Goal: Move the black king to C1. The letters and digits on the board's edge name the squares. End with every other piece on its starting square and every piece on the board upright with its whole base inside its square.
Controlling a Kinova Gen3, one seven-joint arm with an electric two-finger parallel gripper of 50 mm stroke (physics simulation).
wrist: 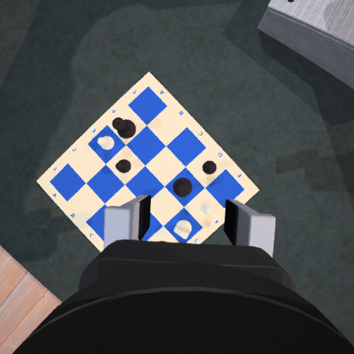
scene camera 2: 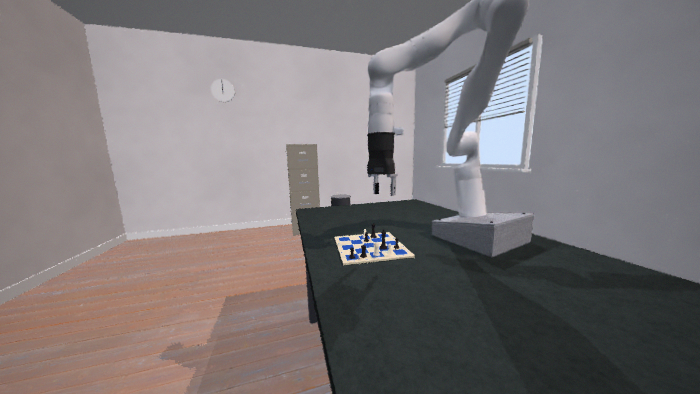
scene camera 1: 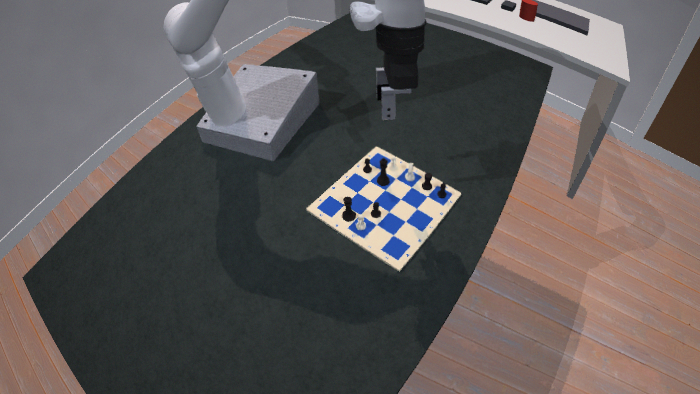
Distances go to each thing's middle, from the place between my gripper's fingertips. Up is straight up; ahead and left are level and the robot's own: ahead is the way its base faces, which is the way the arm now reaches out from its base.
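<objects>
Chessboard (scene camera 1: 409, 214): 20 mm ahead of my hand, 50 mm to the right of it, 180 mm below it.
</objects>
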